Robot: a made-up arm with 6 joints.
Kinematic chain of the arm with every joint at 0, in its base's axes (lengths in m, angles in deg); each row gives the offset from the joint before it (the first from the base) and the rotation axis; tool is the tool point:
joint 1: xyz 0 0 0.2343 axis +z
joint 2: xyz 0 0 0 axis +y
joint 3: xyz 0 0 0.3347 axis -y
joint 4: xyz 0 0 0 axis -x
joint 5: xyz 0.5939 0 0 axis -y
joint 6: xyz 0 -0.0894 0 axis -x
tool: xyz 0 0 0
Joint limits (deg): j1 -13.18..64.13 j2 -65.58..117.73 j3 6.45..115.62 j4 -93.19..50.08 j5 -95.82..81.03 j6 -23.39..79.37
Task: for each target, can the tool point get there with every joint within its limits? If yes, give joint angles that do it. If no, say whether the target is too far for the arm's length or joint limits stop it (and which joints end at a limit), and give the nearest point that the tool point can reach.
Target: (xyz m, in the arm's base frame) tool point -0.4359 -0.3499 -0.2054
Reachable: no: joint limits stop it (at a limit: joint 1, joint 2, joint 3) | nearest point 0.0045 -0.0621 -0.4506 | short by 0.580 m
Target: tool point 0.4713 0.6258 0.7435
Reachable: yes | joints 57.05 57.16 97.14 -51.91 12.16 32.03
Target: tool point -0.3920 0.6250 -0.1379
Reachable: no: joint limits stop it (at a limit: joint 1, joint 3, joint 4) | nearest point 0.2095 0.4434 -0.2321 | short by 0.635 m
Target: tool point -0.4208 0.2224 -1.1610
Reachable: no: too far | nearest point 0.0671 0.1498 -0.5073 | short by 0.819 m
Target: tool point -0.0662 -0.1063 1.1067
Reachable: yes | joints 52.41 -34.60 57.62 -82.01 66.24 52.61
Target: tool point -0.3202 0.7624 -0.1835
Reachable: no: joint limits stop it (at a limit: joint 1, joint 4) | nearest point 0.2339 0.4937 -0.1835 | short by 0.616 m
